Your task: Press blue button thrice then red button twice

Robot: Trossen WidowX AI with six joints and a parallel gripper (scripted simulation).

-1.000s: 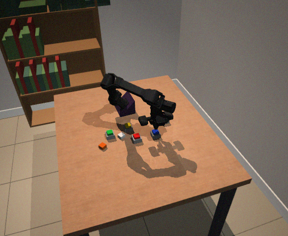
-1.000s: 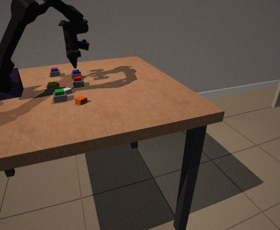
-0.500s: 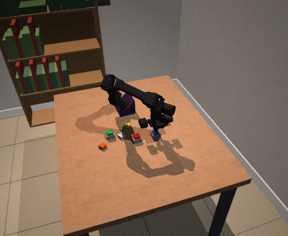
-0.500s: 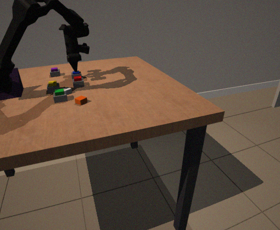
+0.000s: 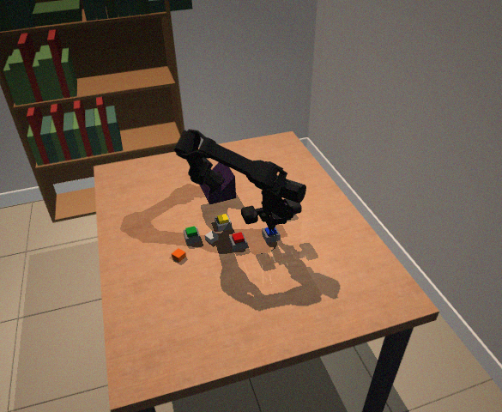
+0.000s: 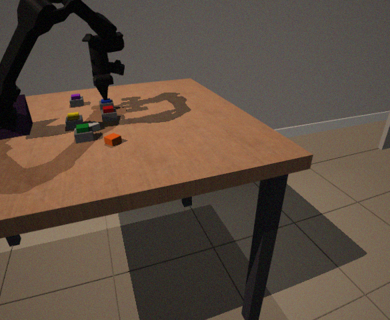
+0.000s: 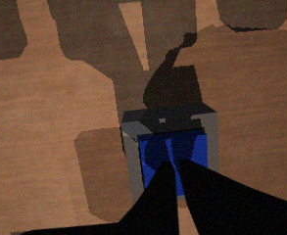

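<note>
Now: the blue button 10 mm below my gripper tip. The rest, counted from my gripper tip: purple button 100 mm to the left, 100 mm behind; red button 110 mm to the right, 10 mm behind; yellow button 130 mm to the right, 120 mm behind.
</note>
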